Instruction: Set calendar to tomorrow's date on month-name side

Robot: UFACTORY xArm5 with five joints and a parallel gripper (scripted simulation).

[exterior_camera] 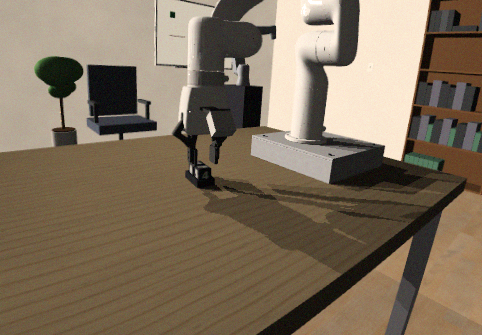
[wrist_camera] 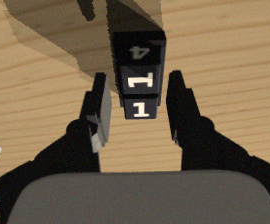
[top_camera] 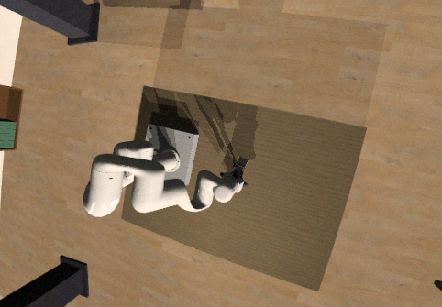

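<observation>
My gripper is now 60 mm above the dark calendar tray and 20 mm to the left of it.
</observation>
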